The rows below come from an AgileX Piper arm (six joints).
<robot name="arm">
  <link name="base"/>
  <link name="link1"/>
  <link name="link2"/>
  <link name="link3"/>
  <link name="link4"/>
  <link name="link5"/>
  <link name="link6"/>
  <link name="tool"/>
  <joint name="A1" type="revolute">
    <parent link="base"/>
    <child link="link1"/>
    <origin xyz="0 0 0.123" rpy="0 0 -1.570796"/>
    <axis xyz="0 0 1"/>
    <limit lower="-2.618" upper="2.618"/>
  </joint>
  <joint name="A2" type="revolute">
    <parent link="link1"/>
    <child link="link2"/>
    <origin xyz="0 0 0" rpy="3.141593 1.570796 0"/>
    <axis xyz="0 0 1"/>
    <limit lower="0" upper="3.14"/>
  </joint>
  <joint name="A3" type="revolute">
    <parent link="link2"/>
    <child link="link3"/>
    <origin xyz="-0.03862 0.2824 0" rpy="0 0 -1.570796"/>
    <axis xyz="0 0 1"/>
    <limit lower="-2.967" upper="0"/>
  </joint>
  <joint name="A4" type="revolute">
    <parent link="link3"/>
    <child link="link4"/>
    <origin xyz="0.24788 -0.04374 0" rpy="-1.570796 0 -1.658"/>
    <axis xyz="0 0 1"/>
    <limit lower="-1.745" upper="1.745"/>
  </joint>
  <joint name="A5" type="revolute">
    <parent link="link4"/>
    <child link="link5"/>
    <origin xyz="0 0 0" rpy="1.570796 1.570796 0"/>
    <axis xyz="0 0 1"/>
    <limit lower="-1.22" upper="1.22"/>
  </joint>
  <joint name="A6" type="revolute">
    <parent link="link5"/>
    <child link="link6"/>
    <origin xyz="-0.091 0 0" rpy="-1.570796 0 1.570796"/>
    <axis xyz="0 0 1"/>
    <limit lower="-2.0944" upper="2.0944"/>
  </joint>
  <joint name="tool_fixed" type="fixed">
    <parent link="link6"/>
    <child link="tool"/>
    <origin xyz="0 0 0" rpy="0 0 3.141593"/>
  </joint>
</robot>
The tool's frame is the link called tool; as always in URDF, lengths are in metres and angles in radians.
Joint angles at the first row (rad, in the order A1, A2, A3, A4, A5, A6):
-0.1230, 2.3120, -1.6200, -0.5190, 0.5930, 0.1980
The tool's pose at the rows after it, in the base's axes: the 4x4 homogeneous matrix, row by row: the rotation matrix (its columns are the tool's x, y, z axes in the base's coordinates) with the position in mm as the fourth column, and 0 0 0 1 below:
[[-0.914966 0.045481 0.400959 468.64], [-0.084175 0.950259 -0.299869 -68.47], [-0.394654 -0.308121 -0.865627 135.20], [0 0 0 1]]
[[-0.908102 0.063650 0.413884 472.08], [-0.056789 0.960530 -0.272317 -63.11], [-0.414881 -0.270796 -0.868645 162.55], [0 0 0 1]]
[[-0.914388 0.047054 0.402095 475.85], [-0.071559 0.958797 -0.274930 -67.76], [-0.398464 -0.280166 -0.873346 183.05], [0 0 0 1]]
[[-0.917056 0.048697 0.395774 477.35], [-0.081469 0.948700 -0.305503 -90.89], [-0.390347 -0.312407 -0.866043 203.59], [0 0 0 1]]
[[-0.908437 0.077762 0.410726 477.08], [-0.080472 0.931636 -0.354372 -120.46], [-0.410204 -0.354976 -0.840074 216.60], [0 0 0 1]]
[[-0.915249 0.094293 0.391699 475.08], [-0.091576 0.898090 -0.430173 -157.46], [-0.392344 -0.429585 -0.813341 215.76], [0 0 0 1]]
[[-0.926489 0.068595 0.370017 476.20], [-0.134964 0.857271 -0.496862 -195.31], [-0.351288 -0.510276 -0.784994 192.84], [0 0 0 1]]
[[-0.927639 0.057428 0.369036 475.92], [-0.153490 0.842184 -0.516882 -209.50], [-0.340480 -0.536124 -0.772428 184.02], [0 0 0 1]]
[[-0.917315 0.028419 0.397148 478.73], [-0.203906 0.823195 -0.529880 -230.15], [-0.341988 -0.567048 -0.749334 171.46], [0 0 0 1]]
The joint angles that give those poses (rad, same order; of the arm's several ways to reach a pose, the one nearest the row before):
-0.0950, 2.2420, -1.6320, -0.4520, 0.6390, 0.1940
-0.0880, 2.2090, -1.6890, -0.3700, 0.7070, 0.1460
-0.0970, 2.2040, -1.7670, -0.3350, 0.7950, 0.0740
-0.1420, 2.2040, -1.8480, -0.3300, 0.8640, 0.0000
-0.1980, 2.2080, -1.8980, -0.3570, 0.8680, -0.0340
-0.2630, 2.2390, -1.9410, -0.4250, 0.8640, -0.0650
-0.3270, 2.3110, -1.9720, -0.5070, 0.8100, -0.1060
-0.3520, 2.3370, -1.9810, -0.5340, 0.7800, -0.1220
-0.3900, 2.3840, -2.0120, -0.5450, 0.7130, -0.1780

